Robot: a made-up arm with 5 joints.
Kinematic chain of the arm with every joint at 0, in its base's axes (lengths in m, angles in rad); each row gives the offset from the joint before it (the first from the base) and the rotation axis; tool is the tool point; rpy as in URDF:
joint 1: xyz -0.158 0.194 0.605 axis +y
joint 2: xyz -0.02 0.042 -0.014 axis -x
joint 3: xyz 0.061 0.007 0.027 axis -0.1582 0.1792 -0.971
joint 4: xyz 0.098 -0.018 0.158 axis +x
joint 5: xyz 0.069 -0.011 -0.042 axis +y
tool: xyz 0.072 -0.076 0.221 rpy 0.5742 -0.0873 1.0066
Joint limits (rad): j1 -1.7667..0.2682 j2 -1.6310..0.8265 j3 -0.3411..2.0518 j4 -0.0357..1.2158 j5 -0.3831..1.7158
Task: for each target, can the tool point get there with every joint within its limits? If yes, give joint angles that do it. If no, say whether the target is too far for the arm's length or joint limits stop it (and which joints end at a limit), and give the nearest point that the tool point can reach.
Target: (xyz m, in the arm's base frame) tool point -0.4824 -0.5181 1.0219
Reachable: no: too far | nearest point -0.3203 -0.1468 0.8399 | short by 0.444 m
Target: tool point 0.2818 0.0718 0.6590
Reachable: yes | joints 0.0753 -0.4273 0.0350 0.2246 1.0912
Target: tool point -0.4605 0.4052 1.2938
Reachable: no: too far | nearest point -0.3504 0.3457 1.0431 | short by 0.280 m
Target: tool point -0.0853 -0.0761 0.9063
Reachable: yes | joints -1.5473 -0.4348 0.7646 0.8385 1.1514
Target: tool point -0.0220 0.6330 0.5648
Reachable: no: joint limits stop it (at a limit: joint 3, joint 4, joint 5) | nearest point 0.1923 0.4612 0.5015 | short by 0.282 m
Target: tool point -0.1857 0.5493 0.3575
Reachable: no: joint limits stop it (at a limit: joint 1, joint 2, joint 3, joint 4, joint 5) | nearest point -0.3221 0.3899 0.4152 | short by 0.218 m
